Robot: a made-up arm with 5 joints.
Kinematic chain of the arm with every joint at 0, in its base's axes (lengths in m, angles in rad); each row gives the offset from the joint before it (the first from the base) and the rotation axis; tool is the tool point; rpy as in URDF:
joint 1: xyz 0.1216 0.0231 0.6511 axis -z
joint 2: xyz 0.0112 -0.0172 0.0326 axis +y
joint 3: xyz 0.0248 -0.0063 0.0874 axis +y
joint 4: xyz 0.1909 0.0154 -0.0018 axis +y
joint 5: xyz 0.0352 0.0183 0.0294 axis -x
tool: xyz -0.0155 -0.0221 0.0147 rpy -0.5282 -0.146 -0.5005
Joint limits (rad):
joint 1: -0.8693..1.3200
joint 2: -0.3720..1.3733
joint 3: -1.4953..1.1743
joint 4: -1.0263..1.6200
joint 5: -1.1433..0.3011
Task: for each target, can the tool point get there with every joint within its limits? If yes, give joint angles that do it. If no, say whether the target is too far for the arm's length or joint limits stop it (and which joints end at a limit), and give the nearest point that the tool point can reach.
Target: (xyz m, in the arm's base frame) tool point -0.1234 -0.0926 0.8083
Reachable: no: joint limits stop it (at a limit: joint 2, joint 3, joint 5) | nearest point 0.0346 -0.0180 0.9270 | short by 0.211 m
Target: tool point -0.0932 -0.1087 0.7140
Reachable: no: joint limits stop it (at a limit: joint 2, joint 3, joint 4, joint 5) | nearest point 0.0273 -0.0347 0.5621 | short by 0.208 m
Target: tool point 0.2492 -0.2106 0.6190
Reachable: yes | joints 1.0153 0.8334 -0.1652 -0.3932 -0.9207
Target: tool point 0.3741 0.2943 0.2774
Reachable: no: too far | nearest point 0.2841 0.1976 0.4736 | short by 0.237 m
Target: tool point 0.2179 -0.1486 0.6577
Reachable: yes | joints 1.0130 0.0741 0.8124 -0.5329 0.1637
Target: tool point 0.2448 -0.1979 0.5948
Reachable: yes | joints 1.0061 0.8326 0.0494 -0.2159 -0.1820
